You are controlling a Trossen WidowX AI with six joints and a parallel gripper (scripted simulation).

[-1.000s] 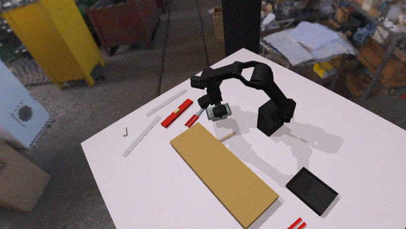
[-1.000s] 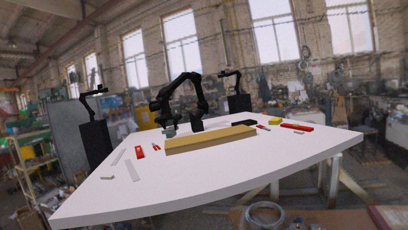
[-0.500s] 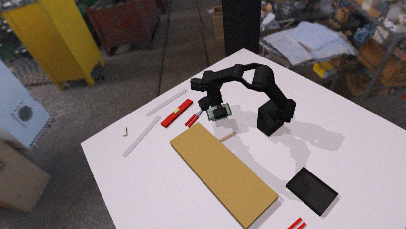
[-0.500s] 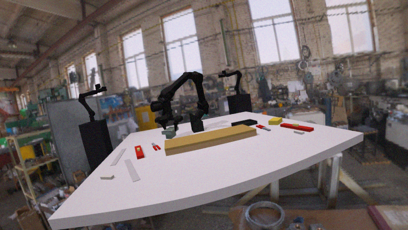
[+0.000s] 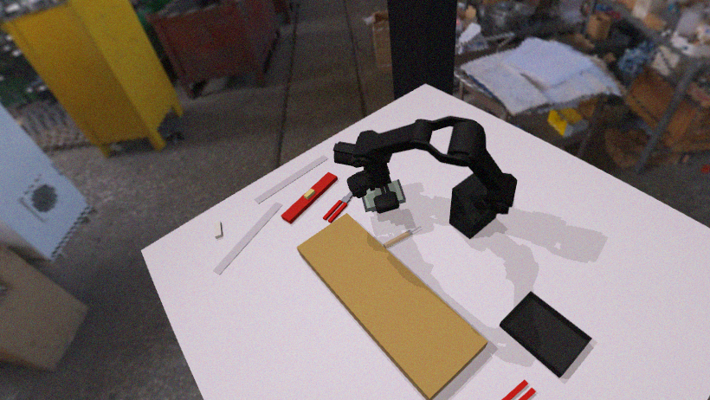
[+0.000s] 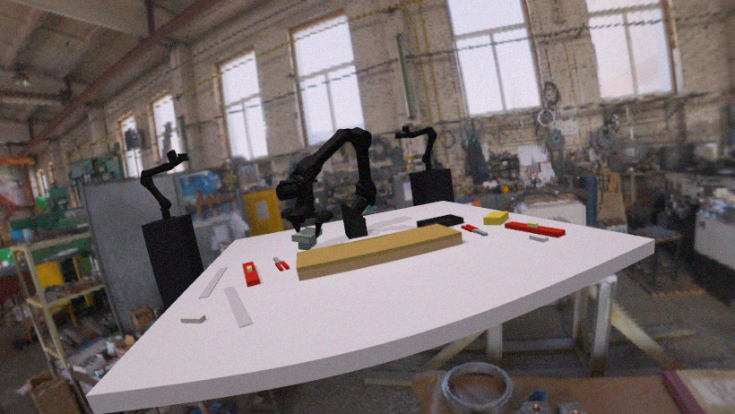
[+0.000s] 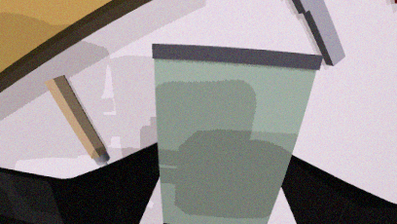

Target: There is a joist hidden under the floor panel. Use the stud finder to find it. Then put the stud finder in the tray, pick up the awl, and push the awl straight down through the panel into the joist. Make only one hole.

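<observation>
Right now the stud finder is 1 cm behind my gripper tip and 2 cm below it. From my gripper tip the other things lie so: yellow block (19 cm ahead, 71 cm to the left, 5 cm below); then black tray (3 cm ahead, 54 cm to the left, 5 cm below); then awl (3 cm ahead, 11 cm to the left, 6 cm below).
</observation>
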